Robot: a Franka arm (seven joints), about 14 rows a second.
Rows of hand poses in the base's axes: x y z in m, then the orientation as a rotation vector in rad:
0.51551 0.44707 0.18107 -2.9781 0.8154 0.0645
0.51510 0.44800 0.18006 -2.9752 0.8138 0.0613
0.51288 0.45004 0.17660 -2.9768 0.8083 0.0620
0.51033 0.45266 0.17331 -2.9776 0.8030 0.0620
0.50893 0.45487 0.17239 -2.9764 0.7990 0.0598
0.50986 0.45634 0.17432 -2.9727 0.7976 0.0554
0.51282 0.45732 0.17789 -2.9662 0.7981 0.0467
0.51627 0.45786 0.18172 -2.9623 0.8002 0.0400
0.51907 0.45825 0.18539 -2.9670 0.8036 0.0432
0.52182 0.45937 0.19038 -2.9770 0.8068 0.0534
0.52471 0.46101 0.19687 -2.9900 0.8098 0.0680
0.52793 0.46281 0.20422 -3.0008 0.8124 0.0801
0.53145 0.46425 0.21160 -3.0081 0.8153 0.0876
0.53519 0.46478 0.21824 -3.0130 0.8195 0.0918
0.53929 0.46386 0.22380 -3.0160 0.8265 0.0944
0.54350 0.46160 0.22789 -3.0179 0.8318 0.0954
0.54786 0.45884 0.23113 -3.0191 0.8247 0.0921
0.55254 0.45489 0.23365 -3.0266 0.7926 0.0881
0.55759 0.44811 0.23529 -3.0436 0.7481 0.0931
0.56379 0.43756 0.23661 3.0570 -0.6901 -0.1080
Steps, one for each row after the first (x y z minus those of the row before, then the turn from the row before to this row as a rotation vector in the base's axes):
-0.00041 0.00093 -0.00101 0.0026 -0.0028 0.0004
-0.00222 0.00204 -0.00346 0.0001 0.0003 0.0037
-0.00255 0.00262 -0.00329 0.0006 -0.0003 0.0034
-0.00140 0.00221 -0.00092 0.0018 -0.0020 0.0022
0.00093 0.00147 0.00193 0.0032 -0.0038 0.0001
0.00296 0.00098 0.00357 0.0046 -0.0070 -0.0017
0.00345 0.00054 0.00383 0.0021 -0.0050 -0.0022
0.00280 0.00039 0.00367 -0.0048 0.0034 -0.0012
0.00275 0.00112 0.00499 -0.0086 0.0091 0.0001
0.00289 0.00164 0.00649 -0.0107 0.0125 0.0008
0.00322 0.00180 0.00735 -0.0090 0.0103 0.0006
0.00352 0.00144 0.00738 -0.0065 0.0066 -0.0003
0.00374 0.00053 0.00664 -0.0051 0.0041 -0.0016
0.00410 -0.00092 0.00556 -0.0043 0.0028 -0.0037
0.00421 -0.00226 0.00409 -0.0031 0.0015 -0.0028
0.00436 -0.00276 0.00324 0.0004 -0.0023 0.0045
0.00468 -0.00395 0.00252 0.0010 -0.0030 0.0210
0.00505 -0.00678 0.00164 -0.0039 0.0040 0.0304
0.00620 -0.01055 0.00132 -0.0081 0.0117 0.0383

